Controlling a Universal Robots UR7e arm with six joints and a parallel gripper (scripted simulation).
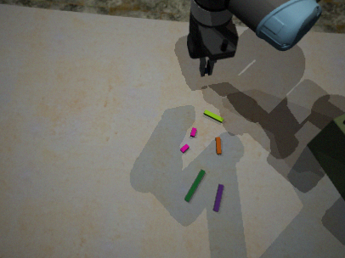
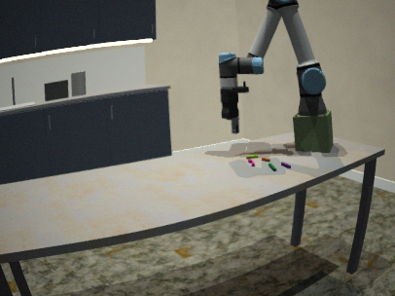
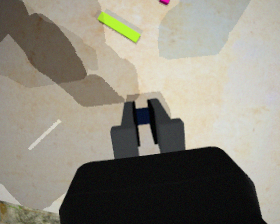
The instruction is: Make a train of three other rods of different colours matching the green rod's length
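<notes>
Now: the blue rod 10 mm below my hand. Round my hand: orange rod: 150 mm to the left, 110 mm below, 40 mm behind; then green rod: 250 mm to the left, 110 mm below, 20 mm ahead; then lime rod: 110 mm below, 70 mm to the left, 30 mm behind.
</notes>
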